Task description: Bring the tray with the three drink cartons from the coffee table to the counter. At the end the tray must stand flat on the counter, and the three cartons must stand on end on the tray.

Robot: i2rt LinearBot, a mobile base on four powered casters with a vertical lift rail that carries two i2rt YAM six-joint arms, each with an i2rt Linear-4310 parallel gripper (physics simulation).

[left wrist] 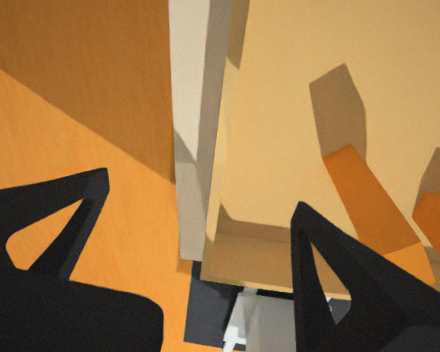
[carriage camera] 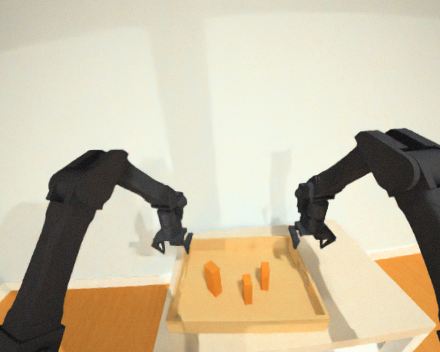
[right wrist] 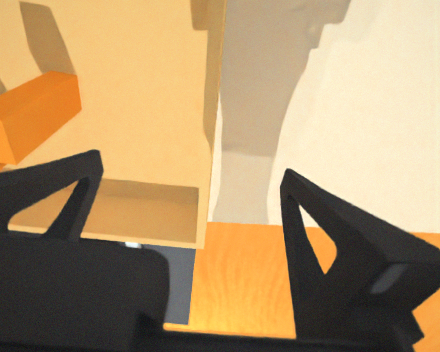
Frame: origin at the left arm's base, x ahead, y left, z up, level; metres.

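Where they show: left gripper, fingertip midpoint: (left wrist: pixel 201 194) (carriage camera: pixel 176 253); right gripper, fingertip midpoint: (carriage camera: pixel 307 248) (right wrist: pixel 193 169).
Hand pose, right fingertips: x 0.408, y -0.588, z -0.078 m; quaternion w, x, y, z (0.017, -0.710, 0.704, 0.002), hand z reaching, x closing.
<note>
Each offset is from my right fingertips to the top centre of the thing. Level surfaces: height alone.
A light wooden tray {dx -0.015, dy +0.243, dz -0.092 m} (carriage camera: pixel 250 326) (left wrist: pixel 280 125) (right wrist: pixel 140 110) lies on the white coffee table {dz -0.167 m} (carriage camera: pixel 370 290) (left wrist: pixel 190 220) (right wrist: pixel 360 125). Three orange cartons stand on end in it, apart from each other: a left one {dx -0.055, dy +0.351, dz -0.024 m} (carriage camera: pixel 213 279) (left wrist: pixel 372 200), a middle one {dx -0.086, dy +0.228, dz -0.050 m} (carriage camera: pixel 247 289) and a right one {dx -0.034, dy +0.157, dz -0.051 m} (carriage camera: pixel 265 276) (right wrist: pixel 42 110). My left gripper (carriage camera: pixel 173 248) (left wrist: pixel 201 194) is open over the tray's left side wall, which shows between its fingers in the left wrist view. My right gripper (carriage camera: pixel 310 245) (right wrist: pixel 193 169) is open over the right side wall in the same way. The counter does not show.
A pale wall (carriage camera: pixel 240 125) stands behind the table. Orange wooden floor {dz -0.617 m} (carriage camera: pixel 115 315) (left wrist: pixel 125 225) (right wrist: pixel 240 280) shows around the table. A dark base (left wrist: pixel 210 310) (right wrist: pixel 180 285) shows below the tray's near edge in the wrist views. The table reaches farther to the right of the tray.
</note>
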